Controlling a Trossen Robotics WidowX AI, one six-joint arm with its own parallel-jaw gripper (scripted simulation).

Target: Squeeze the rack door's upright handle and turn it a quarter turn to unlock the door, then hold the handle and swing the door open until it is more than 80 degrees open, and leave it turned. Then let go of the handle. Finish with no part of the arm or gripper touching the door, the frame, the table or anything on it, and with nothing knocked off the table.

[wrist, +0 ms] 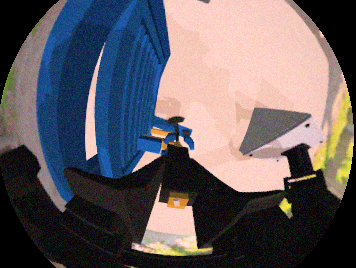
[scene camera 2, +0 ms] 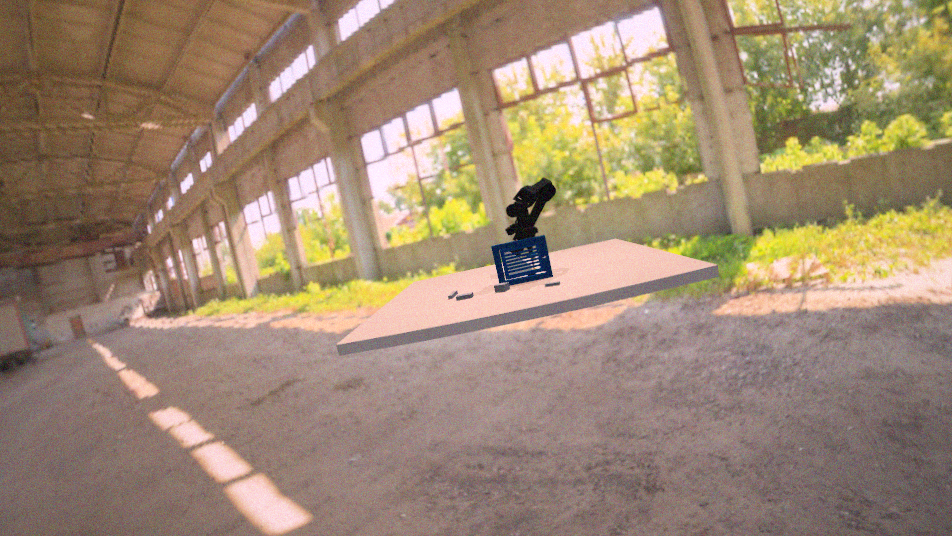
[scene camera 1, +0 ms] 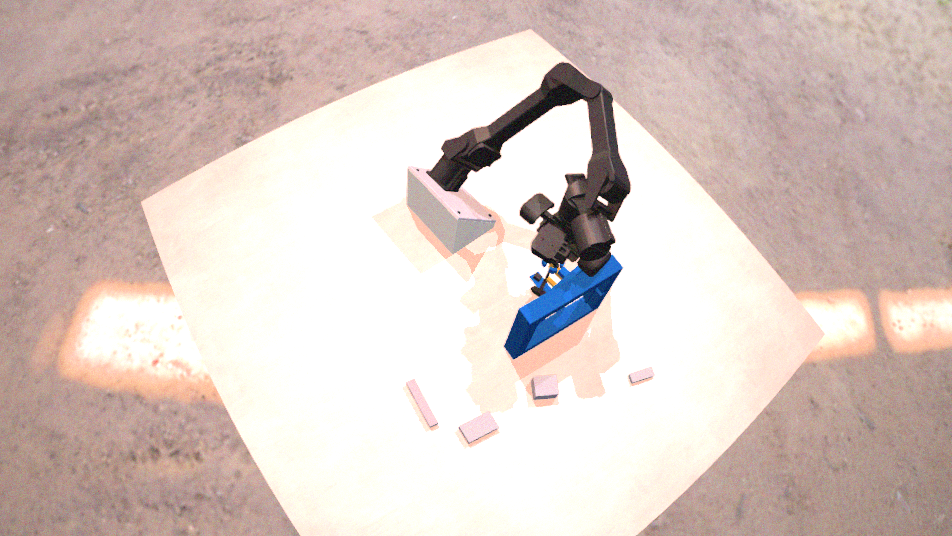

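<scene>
On a blue rack, the points (wrist: 137, 48) and (scene camera 2: 510, 254) are the same spot.
</scene>
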